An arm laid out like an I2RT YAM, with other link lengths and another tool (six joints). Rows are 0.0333 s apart.
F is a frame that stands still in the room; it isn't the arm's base.
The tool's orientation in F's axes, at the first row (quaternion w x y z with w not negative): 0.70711, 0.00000, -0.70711, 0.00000
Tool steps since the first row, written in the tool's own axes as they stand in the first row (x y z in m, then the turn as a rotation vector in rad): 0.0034, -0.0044, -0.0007, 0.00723, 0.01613, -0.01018; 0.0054, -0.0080, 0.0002, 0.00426, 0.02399, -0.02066; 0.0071, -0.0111, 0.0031, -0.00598, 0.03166, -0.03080; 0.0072, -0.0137, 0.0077, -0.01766, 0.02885, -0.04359; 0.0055, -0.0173, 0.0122, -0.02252, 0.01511, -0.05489; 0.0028, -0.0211, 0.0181, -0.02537, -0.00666, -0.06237; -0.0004, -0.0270, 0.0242, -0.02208, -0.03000, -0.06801
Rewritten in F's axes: 0.0007, -0.0044, 0.0034, 0.01018, 0.01613, 0.00723; -0.0002, -0.0080, 0.0054, 0.02066, 0.02399, 0.00426; -0.0031, -0.0111, 0.0071, 0.03080, 0.03166, -0.00598; -0.0077, -0.0137, 0.0072, 0.04359, 0.02885, -0.01766; -0.0122, -0.0173, 0.0055, 0.05489, 0.01511, -0.02252; -0.0181, -0.0211, 0.0028, 0.06237, -0.00666, -0.02537; -0.0242, -0.0270, -0.0004, 0.06801, -0.03000, -0.02208
